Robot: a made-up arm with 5 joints.
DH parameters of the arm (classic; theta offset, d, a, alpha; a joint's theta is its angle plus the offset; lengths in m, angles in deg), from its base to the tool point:
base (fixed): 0 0.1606 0 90
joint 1: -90 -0.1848 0.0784 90
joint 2: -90 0.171 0.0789 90
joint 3: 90 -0.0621 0.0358 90
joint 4: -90 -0.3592 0.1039 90
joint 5: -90 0.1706 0.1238 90
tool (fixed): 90 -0.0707 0 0
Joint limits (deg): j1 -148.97..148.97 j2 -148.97..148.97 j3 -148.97..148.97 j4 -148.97..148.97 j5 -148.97..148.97
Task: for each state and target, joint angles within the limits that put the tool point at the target. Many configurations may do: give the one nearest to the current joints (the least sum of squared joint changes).
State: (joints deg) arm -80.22 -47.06 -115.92 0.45 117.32
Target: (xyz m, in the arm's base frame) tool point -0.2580 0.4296 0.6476
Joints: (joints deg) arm -89.15 -39.24 -115.69 -0.58 89.81
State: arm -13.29 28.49 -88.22 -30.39 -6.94
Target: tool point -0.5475 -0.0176 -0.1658
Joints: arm 21.35 22.36 -83.89 -36.61 0.46
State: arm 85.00 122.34 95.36 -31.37 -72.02
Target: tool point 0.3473 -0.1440 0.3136
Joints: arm 82.53 140.23 116.59 -21.69 -63.87
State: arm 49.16 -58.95 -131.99 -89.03 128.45
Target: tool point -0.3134 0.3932 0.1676
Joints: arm 26.77 -18.71 -148.97 -118.42 142.13
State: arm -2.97 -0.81 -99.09 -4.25 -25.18
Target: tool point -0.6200 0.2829 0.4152
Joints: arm -29.40 -8.73 -107.37 -22.28 -64.15
